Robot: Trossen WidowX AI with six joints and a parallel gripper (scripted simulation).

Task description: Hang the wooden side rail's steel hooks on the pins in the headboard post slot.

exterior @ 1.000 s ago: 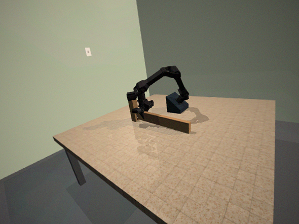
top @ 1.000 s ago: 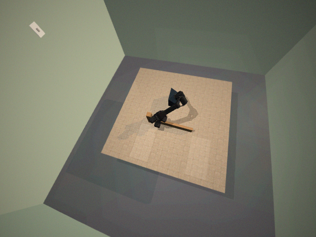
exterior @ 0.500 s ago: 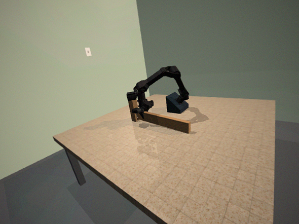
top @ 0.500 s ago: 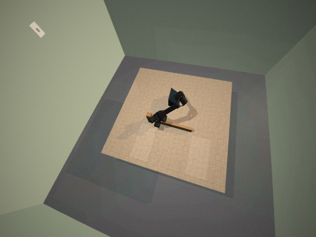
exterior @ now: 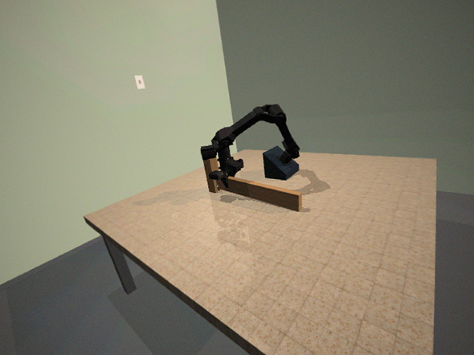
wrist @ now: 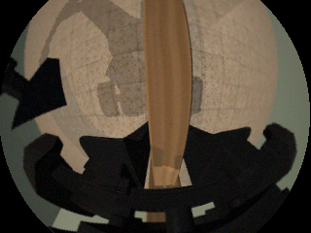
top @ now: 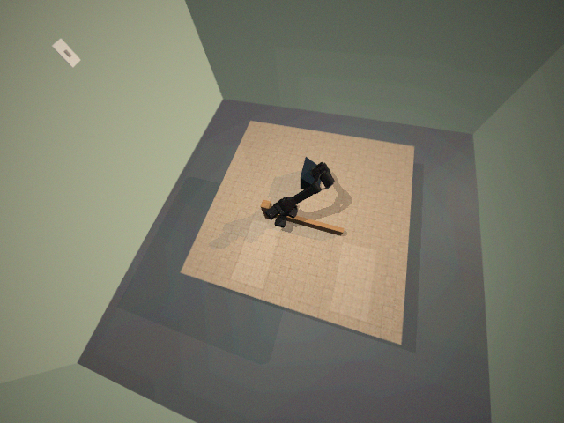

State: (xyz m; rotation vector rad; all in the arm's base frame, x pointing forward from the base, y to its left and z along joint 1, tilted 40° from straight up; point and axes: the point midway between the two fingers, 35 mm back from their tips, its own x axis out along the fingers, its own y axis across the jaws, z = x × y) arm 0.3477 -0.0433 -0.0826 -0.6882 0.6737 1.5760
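Right now my gripper tip is 110 mm to the left of the headboard post, 40 mm below it and 10 mm short of it.
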